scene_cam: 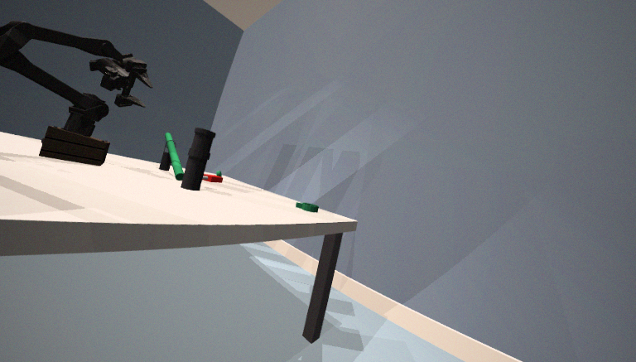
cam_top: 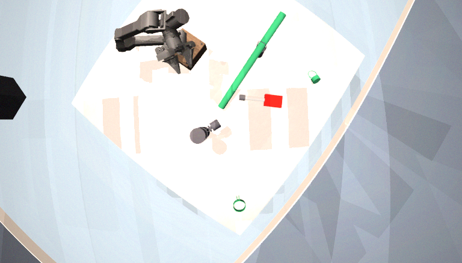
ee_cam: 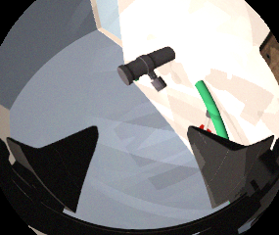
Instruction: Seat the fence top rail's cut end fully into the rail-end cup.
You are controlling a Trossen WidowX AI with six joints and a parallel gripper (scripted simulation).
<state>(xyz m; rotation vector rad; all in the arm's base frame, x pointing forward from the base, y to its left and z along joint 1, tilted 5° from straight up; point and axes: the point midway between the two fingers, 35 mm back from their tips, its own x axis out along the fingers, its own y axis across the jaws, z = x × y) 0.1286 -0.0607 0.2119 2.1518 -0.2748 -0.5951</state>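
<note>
The dark rail-end cup lies 220 mm ahead of my gripper tip, 100 mm to the right of it and 160 mm below it. Also, from my gripper tip: green cup fitting 420 mm ahead, 460 mm to the left, 270 mm below; then dark bar 340 mm behind, 540 mm to the left, 260 mm below.
</note>
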